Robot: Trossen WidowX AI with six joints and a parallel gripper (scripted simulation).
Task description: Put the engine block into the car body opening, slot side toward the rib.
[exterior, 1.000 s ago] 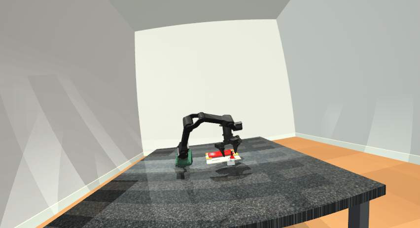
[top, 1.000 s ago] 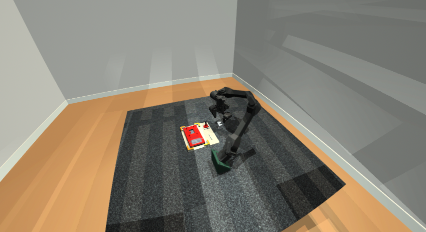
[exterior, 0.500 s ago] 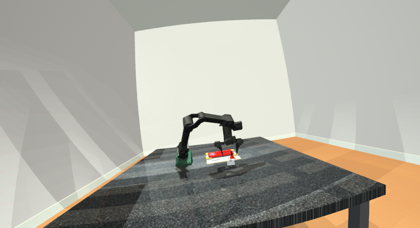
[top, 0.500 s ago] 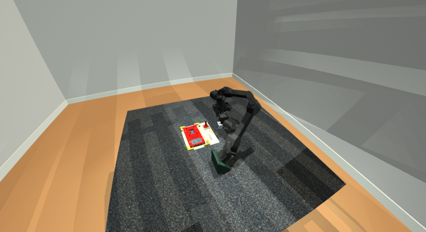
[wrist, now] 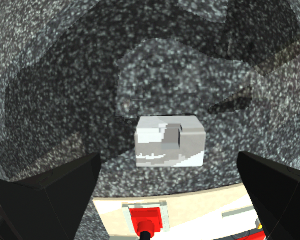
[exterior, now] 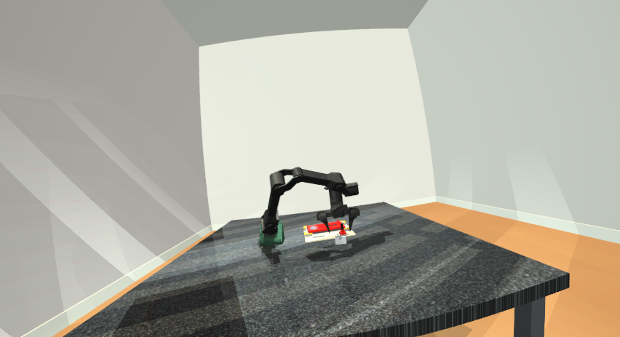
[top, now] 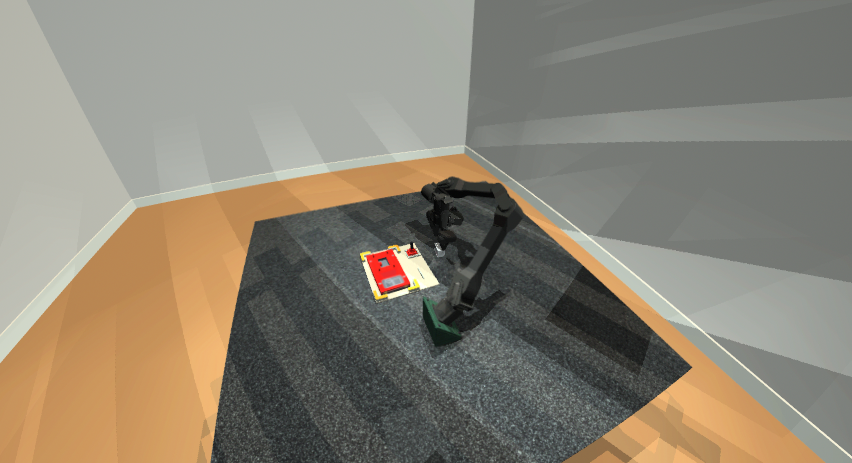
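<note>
My gripper tip is now 3 cm above the grey engine block.
</note>
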